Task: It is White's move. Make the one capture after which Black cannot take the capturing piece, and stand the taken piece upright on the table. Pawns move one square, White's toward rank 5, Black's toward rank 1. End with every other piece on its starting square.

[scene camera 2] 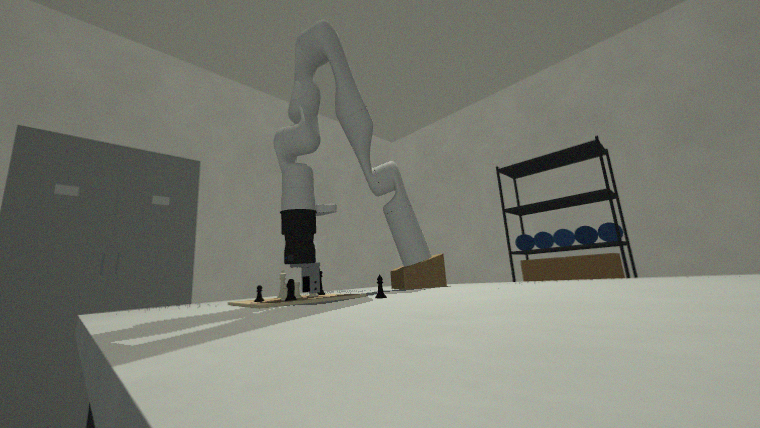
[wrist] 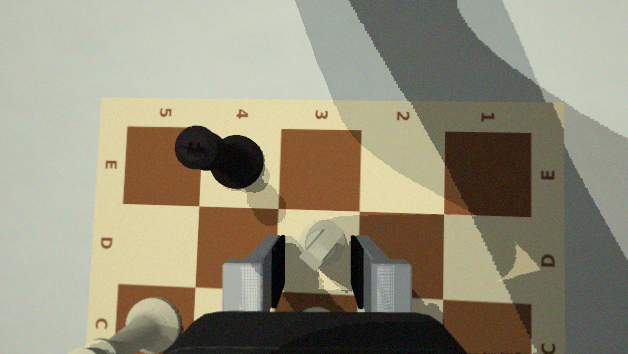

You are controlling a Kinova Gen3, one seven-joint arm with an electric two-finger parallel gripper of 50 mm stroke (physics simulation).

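Pixels of known places: gripper, between the fingertips: (scene camera 2: pixel 310 292) (wrist: pixel 317 259); arm's base, origin of its link: (scene camera 2: pixel 417 261).
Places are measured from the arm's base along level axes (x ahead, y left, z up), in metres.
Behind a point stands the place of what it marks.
My gripper (scene camera 2: pixel 311 289) {x 0.372, y -0.077, z -0.064 m} (wrist: pixel 317 259) {x 0.372, y -0.077, z -0.064 m} is open and low over the board (scene camera 2: pixel 239 304) {x 0.507, y -0.132, z -0.075 m} (wrist: pixel 280 114) {x 0.302, y -0.078, z -0.073 m}, its fingers on either side of a white piece with a wedge-shaped top (wrist: pixel 324 242) {x 0.363, y -0.070, z -0.037 m} on D3, without gripping it. A black king (wrist: pixel 237 161) {x 0.322, y -0.099, z -0.052 m} (scene camera 2: pixel 321 276) {x 0.320, y -0.096, z -0.030 m} stands on E4. A white king (wrist: pixel 153 320) {x 0.380, y -0.155, z -0.061 m} (scene camera 2: pixel 282 285) {x 0.387, y -0.157, z -0.045 m} stands on C5. A pale piece top (wrist: pixel 317 310) {x 0.395, y -0.084, z -0.069 m} at C3 is mostly hidden by the gripper body. In the scene view, a black knight-like piece (scene camera 2: pixel 290 290) {x 0.470, y -0.024, z -0.054 m} and a small black pawn (scene camera 2: pixel 258 293) {x 0.483, y -0.106, z -0.057 m} stand on the board; their squares cannot be read.
A black piece (scene camera 2: pixel 379 287) {x 0.372, y 0.112, z -0.059 m} stands upright on the white table (scene camera 2: pixel 425 361) {x 0.725, y 0.383, z -0.079 m}, off the board, between it and the arm's wooden base (scene camera 2: pixel 422 273) {x 0.049, y 0.038, z -0.037 m}. A dark shelf rack (scene camera 2: pixel 553 158) stands in the background. The arm's shadow crosses the board's rank 1 side.
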